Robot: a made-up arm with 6 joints. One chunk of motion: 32 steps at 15 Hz.
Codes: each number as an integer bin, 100 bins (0 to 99) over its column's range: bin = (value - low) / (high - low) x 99, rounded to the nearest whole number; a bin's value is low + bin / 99 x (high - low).
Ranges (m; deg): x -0.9..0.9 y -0.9..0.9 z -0.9..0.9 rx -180..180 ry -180..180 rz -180..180
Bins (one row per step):
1: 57 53 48 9 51 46
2: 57 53 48 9 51 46
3: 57 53 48 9 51 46
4: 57 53 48 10 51 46
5: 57 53 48 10 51 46
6: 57 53 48 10 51 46
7: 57 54 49 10 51 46
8: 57 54 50 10 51 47
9: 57 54 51 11 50 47
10: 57 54 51 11 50 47
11: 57 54 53 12 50 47
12: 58 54 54 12 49 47
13: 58 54 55 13 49 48
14: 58 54 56 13 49 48
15: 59 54 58 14 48 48
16: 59 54 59 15 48 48
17: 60 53 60 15 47 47
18: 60 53 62 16 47 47
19: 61 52 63 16 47 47
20: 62 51 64 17 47 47
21: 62 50 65 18 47 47
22: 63 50 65 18 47 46
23: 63 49 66 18 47 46
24: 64 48 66 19 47 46
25: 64 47 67 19 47 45
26: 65 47 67 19 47 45
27: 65 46 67 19 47 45
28: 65 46 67 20 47 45
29: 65 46 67 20 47 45
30: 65 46 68 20 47 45
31: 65 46 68 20 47 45
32: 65 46 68 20 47 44
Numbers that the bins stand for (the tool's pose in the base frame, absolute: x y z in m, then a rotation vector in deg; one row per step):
1: 0.1364 0.0636 -0.0273 -147.27 5.45 -12.73
2: 0.1364 0.0636 -0.0273 -147.27 5.45 -12.73
3: 0.1364 0.0636 -0.0273 -147.27 5.45 -12.73
4: 0.1364 0.0636 -0.0273 -143.64 5.45 -12.73
5: 0.1364 0.0636 -0.0273 -143.64 5.45 -12.73
6: 0.1364 0.0636 -0.0273 -143.64 5.45 -12.73
7: 0.1364 0.0818 -0.0091 -143.64 5.45 -12.73
8: 0.1364 0.0818 0.0091 -143.64 5.45 -9.09
9: 0.1364 0.0818 0.0273 -140.00 1.82 -9.09
10: 0.1364 0.0818 0.0273 -140.00 1.82 -9.09
11: 0.1364 0.0818 0.0636 -136.36 1.82 -9.09
12: 0.1545 0.0818 0.0818 -136.36 -1.82 -9.09
13: 0.1545 0.0818 0.1000 -132.73 -1.82 -5.45
14: 0.1545 0.0818 0.1182 -132.73 -1.82 -5.45
15: 0.1727 0.0818 0.1545 -129.09 -5.45 -5.45
16: 0.1727 0.0818 0.1727 -125.45 -5.45 -5.45
17: 0.1909 0.0636 0.1909 -125.45 -9.09 -9.09
18: 0.1909 0.0636 0.2273 -121.82 -9.09 -9.09
19: 0.2091 0.0455 0.2455 -121.82 -9.09 -9.09
20: 0.2273 0.0273 0.2636 -118.18 -9.09 -9.09
21: 0.2273 0.0091 0.2818 -114.55 -9.09 -9.09
22: 0.2455 0.0091 0.2818 -114.55 -9.09 -12.73
23: 0.2455 -0.0091 0.3000 -114.55 -9.09 -12.73
24: 0.2636 -0.0273 0.3000 -110.91 -9.09 -12.73
25: 0.2636 -0.0455 0.3182 -110.91 -9.09 -16.36
26: 0.2818 -0.0455 0.3182 -110.91 -9.09 -16.36
27: 0.2818 -0.0636 0.3182 -110.91 -9.09 -16.36
28: 0.2818 -0.0636 0.3182 -107.27 -9.09 -16.36
29: 0.2818 -0.0636 0.3182 -107.27 -9.09 -16.36
30: 0.2818 -0.0636 0.3364 -107.27 -9.09 -16.36
31: 0.2818 -0.0636 0.3364 -107.27 -9.09 -16.36
32: 0.2818 -0.0636 0.3364 -107.27 -9.09 -20.00

